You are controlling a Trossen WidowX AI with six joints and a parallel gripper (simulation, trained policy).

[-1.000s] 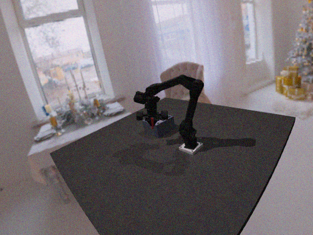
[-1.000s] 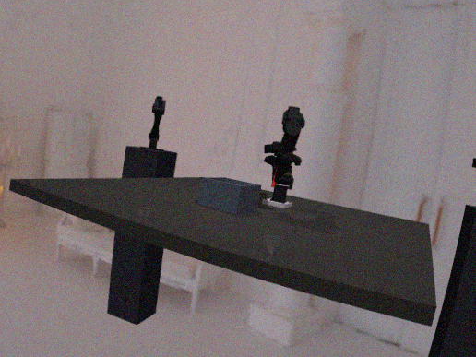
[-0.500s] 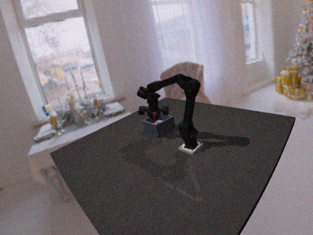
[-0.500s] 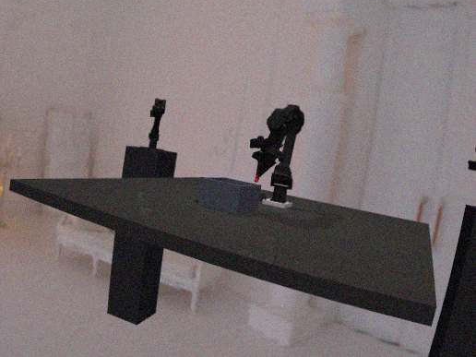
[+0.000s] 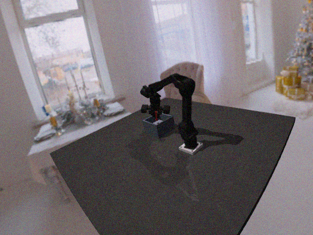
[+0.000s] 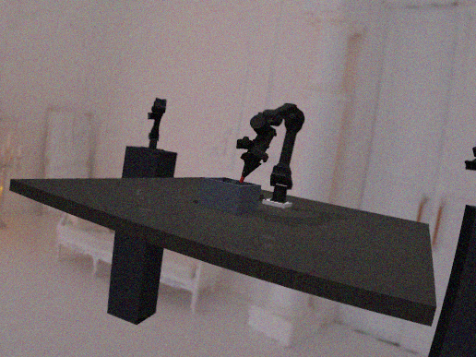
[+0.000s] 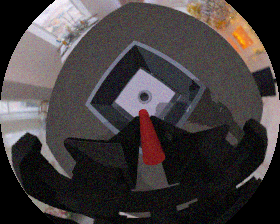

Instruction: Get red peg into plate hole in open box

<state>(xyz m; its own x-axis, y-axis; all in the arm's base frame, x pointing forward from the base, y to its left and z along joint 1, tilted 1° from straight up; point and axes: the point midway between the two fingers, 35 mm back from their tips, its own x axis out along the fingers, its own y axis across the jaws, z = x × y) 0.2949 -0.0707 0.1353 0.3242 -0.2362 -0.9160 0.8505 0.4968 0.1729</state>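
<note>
My gripper tip is now 2 cm below the red peg and 1 cm past it. Round my gripper tip: blue-grey box 9 cm below, 3 cm to the right, 2 cm ahead.
</note>
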